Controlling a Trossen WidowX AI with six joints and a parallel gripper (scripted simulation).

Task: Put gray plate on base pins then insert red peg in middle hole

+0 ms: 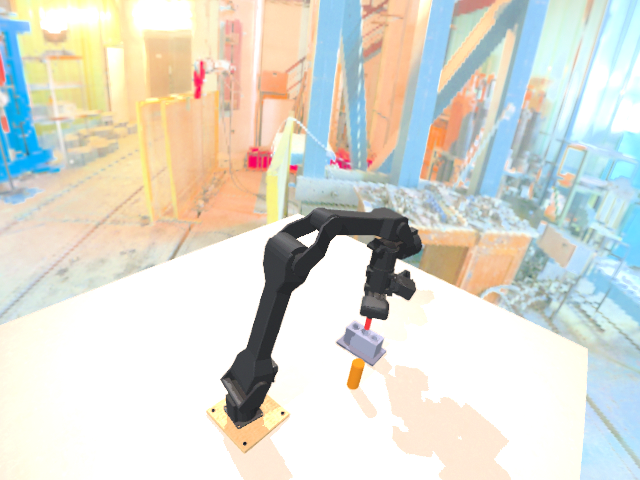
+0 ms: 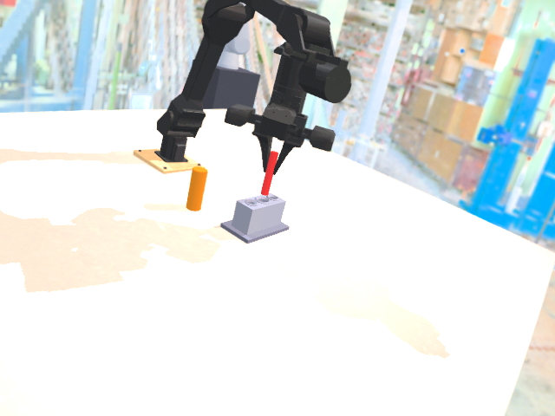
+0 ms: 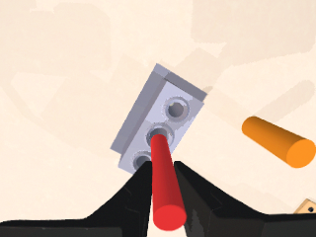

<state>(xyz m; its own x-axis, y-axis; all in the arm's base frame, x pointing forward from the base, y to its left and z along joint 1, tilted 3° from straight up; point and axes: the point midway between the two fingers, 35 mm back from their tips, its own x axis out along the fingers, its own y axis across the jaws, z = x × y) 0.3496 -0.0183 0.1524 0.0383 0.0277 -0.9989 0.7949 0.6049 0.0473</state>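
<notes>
Now: the red peg right at my gripper tip. The rest, counted from my gripper tip: gray plate (70 mm below); then orange cylinder (110 mm behind, 70 mm to the right, 70 mm below); then base (100 mm below).
</notes>
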